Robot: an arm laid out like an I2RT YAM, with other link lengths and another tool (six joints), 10 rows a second.
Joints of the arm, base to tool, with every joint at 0 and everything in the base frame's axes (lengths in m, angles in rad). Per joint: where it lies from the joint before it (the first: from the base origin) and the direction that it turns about. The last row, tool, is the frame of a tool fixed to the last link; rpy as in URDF.
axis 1: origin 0 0 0.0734 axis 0 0 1
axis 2: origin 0.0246 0.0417 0.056 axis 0 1 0
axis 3: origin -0.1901 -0.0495 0 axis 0 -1 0
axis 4: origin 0.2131 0.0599 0.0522 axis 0 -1 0
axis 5: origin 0.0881 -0.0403 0.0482 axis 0 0 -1
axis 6: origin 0.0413 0 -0.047 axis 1 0 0
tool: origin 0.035 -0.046 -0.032 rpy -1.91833 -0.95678 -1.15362
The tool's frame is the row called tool.
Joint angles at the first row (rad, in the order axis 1, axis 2, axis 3, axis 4, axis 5, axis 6):
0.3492 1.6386 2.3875 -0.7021 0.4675 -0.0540
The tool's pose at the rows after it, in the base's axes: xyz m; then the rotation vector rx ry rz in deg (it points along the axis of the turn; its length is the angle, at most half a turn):
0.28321, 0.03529, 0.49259, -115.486, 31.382, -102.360
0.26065, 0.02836, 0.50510, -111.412, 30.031, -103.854
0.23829, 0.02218, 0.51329, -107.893, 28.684, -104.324
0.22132, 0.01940, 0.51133, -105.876, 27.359, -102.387
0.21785, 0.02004, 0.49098, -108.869, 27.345, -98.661
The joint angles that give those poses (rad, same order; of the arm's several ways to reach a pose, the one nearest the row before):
0.3496 1.5784 2.3665 -0.6903 0.4412 -0.0532
0.3504 1.4876 2.3203 -0.6761 0.4217 -0.0509
0.3519 1.3972 2.2723 -0.6739 0.3985 -0.0391
0.3538 1.3052 2.1960 -0.6804 0.3638 -0.0052
0.3534 1.2213 2.0575 -0.6884 0.3447 0.0219

